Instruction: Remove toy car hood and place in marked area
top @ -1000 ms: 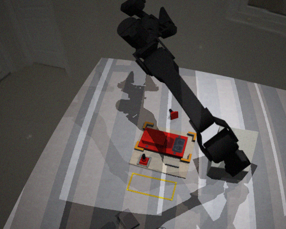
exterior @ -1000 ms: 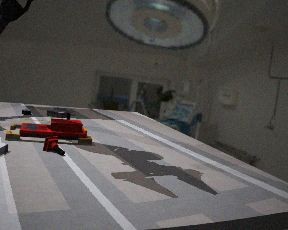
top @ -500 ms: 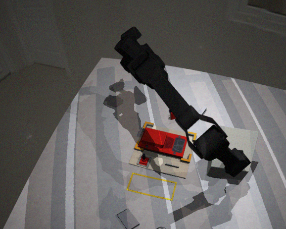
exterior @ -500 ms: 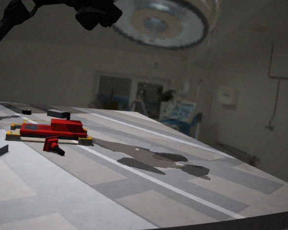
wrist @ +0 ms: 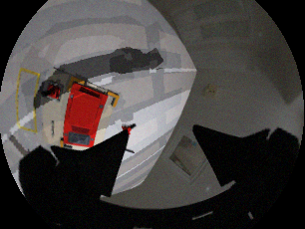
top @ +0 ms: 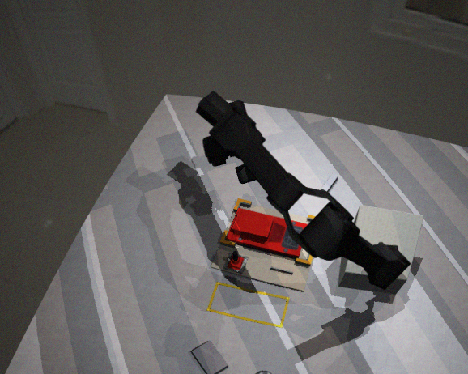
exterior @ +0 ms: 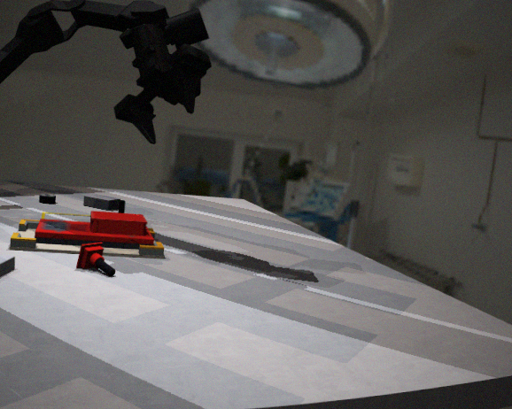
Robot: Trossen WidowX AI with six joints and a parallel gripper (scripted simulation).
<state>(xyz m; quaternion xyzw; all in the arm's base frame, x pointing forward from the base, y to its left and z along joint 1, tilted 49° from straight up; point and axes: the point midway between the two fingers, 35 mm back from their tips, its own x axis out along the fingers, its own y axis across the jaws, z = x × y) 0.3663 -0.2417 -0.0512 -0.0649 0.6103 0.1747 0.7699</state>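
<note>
Now: gripper tip 50 mm past the red hood, 110 mm to the right of it and 170 mm above it. From my gripper tip the other things lie so: dark disc 140 mm behind, 510 mm to the left, 210 mm below; grey engine block 50 mm behind, 110 mm to the left, 190 mm below; grey bar 260 mm behind, 100 mm to the right, 200 mm below.
</note>
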